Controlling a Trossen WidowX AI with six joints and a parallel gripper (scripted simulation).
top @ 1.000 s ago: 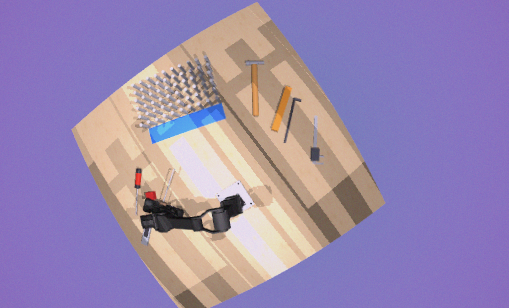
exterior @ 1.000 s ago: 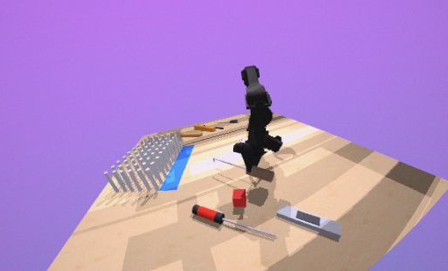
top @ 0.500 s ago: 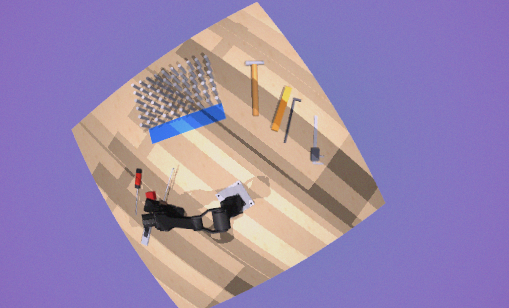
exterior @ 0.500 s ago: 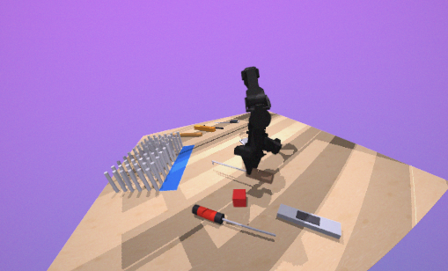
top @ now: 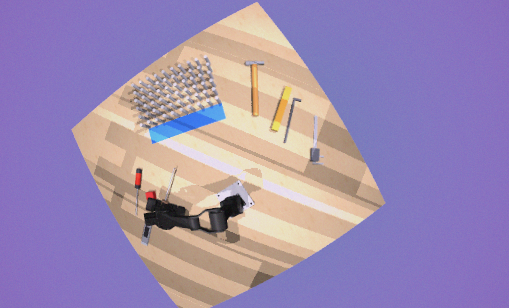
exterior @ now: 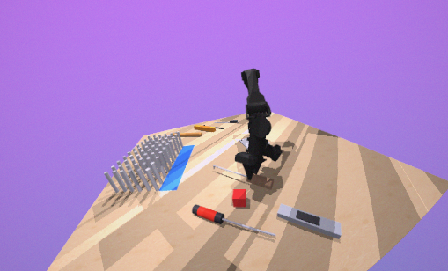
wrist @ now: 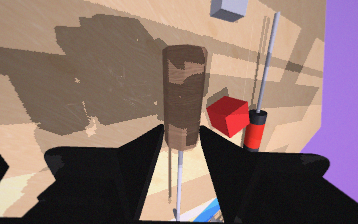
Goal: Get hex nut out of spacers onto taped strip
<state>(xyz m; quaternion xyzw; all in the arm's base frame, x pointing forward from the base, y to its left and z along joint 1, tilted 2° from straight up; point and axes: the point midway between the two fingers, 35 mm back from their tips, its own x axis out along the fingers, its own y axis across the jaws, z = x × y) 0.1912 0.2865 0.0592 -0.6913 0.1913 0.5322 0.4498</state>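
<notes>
The thin metal rod tool is 6 cm to the right of my gripper tip and 4 cm ahead of it. The rest, counted from my gripper tip: red cube: 7 cm ahead, 5 cm to the left, 2 cm below; flat grey bar: 20 cm to the left, 6 cm behind, 2 cm below; blue taped strip: 32 cm to the right, 25 cm ahead, 4 cm below.
</notes>
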